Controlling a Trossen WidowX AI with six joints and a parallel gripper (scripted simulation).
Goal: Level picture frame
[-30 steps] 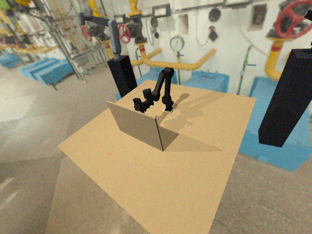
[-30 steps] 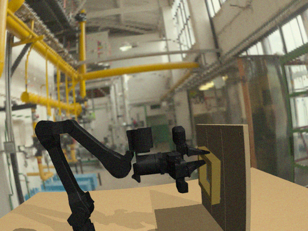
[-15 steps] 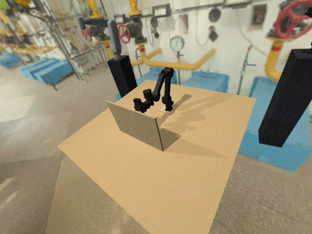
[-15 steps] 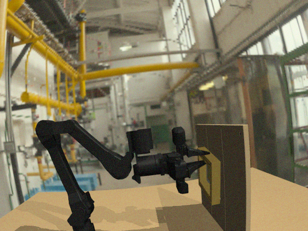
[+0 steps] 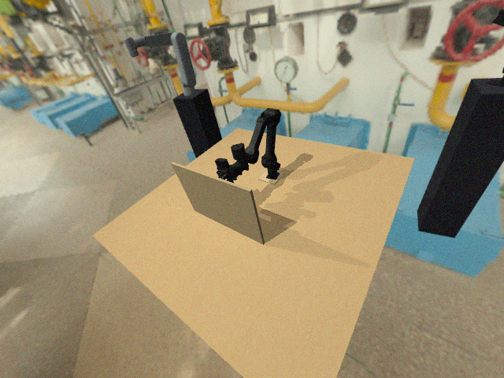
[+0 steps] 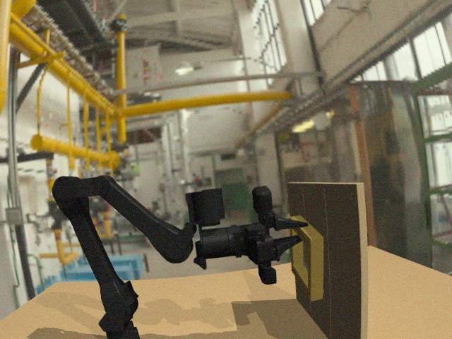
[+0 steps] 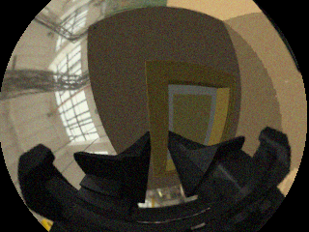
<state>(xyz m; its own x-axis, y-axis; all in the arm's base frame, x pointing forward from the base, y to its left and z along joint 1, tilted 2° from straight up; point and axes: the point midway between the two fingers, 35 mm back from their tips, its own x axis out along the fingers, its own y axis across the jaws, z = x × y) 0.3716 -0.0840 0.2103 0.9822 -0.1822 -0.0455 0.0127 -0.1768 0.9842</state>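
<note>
Now: the yellow picture frame 50 mm below my gripper tip and 10 mm to the left of it. Also, from my gripper tip: tan wall panel 70 mm below, 10 mm ahead.
</note>
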